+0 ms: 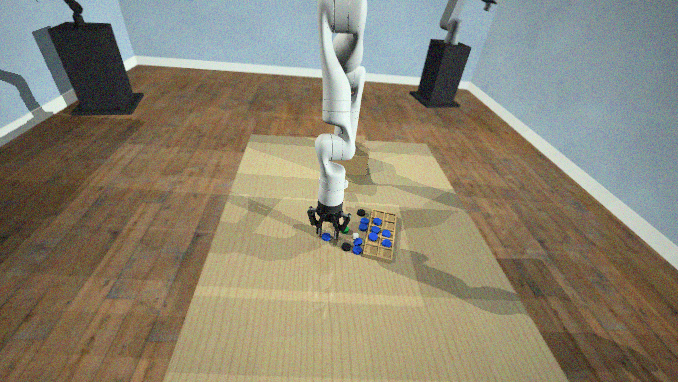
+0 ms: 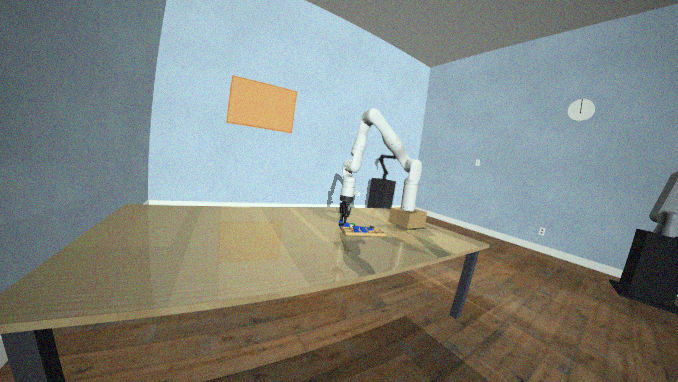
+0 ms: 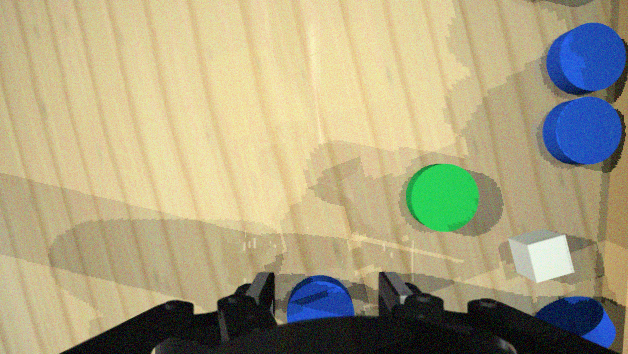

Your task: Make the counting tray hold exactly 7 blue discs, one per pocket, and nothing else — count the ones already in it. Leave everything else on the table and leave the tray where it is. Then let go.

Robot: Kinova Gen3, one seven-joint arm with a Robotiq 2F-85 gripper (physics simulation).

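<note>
The wooden counting tray [image 1: 378, 258] [image 2: 365, 233] lies on the table and holds several blue discs [image 1: 375, 229], one per pocket. My gripper [image 1: 330, 233] [image 2: 342, 221] [image 3: 326, 294] is down at the table, left of the tray. Its fingers stand open on either side of a loose blue disc [image 1: 326, 236] [image 3: 319, 299] without pressing it. More loose blue discs lie beside the tray's left edge: two [image 1: 363, 223] [image 3: 586, 57] [image 3: 582, 129] toward the back and two [image 1: 357, 245] [image 3: 580, 319] toward the front.
A green disc [image 1: 345, 230] [image 3: 442, 197] and a white cube [image 1: 355, 235] [image 3: 541, 255] lie between my gripper and the tray. Two black discs [image 1: 361, 212] [image 1: 346, 246] lie near the tray's left side. The arm's base block [image 2: 407, 218] stands behind the tray.
</note>
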